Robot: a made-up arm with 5 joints.
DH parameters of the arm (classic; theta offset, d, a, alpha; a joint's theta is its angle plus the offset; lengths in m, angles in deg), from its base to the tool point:
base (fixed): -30.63 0 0.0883 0
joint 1: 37 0.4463 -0.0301 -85.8
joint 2: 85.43 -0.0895 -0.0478 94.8
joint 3: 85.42 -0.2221 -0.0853 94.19
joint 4: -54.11 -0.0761 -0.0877 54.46
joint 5: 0 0.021 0.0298 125.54
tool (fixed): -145.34 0.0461 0 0
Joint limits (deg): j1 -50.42..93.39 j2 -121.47..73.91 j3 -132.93..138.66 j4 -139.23..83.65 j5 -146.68..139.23
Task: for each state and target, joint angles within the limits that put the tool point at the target. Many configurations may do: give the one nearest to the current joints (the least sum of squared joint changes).
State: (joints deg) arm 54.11 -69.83 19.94 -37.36 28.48
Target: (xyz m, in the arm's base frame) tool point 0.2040 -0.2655 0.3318
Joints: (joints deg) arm 76.49 -50.47 26.24 -40.72 68.60
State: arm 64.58 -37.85 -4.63 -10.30 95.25
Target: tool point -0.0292 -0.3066 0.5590
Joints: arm 29.64 -4.88 -22.23 12.89 66.82
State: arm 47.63 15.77 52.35 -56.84 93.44
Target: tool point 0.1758 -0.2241 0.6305
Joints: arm 63.91 45.63 37.15 -86.67 75.61
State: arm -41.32 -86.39 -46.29 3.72 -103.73
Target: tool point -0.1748 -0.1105 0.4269
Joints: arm -14.27 -64.04 -44.64 -21.81 -114.25
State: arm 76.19 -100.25 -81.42 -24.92 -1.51
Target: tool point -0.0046 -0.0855 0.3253
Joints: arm 74.27 -100.27 -121.55 -48.46 -32.01
